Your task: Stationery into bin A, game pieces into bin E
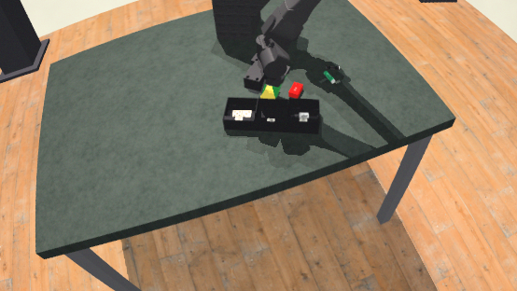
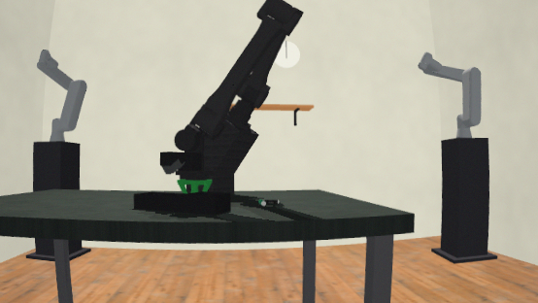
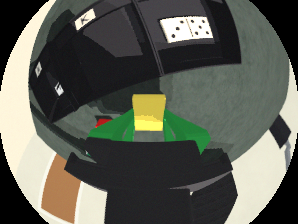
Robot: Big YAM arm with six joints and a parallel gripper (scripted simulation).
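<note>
Now: hand right at the yellow block. Round my hand: red block 8 cm to the left; bin row 9 cm ahead, 2 cm to the right, 1 cm above; white die 6 cm ahead, 9 cm to the right.
</note>
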